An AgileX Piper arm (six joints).
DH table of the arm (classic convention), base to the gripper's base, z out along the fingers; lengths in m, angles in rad. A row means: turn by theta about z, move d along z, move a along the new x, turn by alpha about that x. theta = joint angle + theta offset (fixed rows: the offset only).
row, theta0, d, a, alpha
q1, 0, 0.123, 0, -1.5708
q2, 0.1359, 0, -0.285, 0
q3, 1.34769, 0, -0.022, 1.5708
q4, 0, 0.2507, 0, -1.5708
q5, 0, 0, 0, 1.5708
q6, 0, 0.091, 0, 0
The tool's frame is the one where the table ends.
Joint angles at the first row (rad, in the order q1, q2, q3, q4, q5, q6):
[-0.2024, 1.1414, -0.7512, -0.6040, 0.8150, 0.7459]
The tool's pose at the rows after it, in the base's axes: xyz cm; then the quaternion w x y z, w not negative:
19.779 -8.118 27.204 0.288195 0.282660 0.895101 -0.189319
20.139 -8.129 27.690 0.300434 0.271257 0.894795 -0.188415
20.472 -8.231 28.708 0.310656 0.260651 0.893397 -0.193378
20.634 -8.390 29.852 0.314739 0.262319 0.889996 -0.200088
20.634 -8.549 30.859 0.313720 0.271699 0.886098 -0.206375
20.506 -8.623 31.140 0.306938 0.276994 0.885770 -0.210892
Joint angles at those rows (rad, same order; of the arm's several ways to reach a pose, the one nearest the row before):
[-0.2176, 1.1461, -0.7519, -0.6113, 0.7753, 0.7315]
[-0.2176, 1.1478, -0.7677, -0.6113, 0.7575, 0.7108]
[-0.2176, 1.1478, -0.8029, -0.6113, 0.7648, 0.6795]
[-0.2176, 1.1478, -0.8450, -0.6113, 0.7974, 0.6647]
[-0.2176, 1.1478, -0.8839, -0.6113, 0.8409, 0.6628]
[-0.2177, 1.1478, -0.8968, -0.6113, 0.8699, 0.6611]

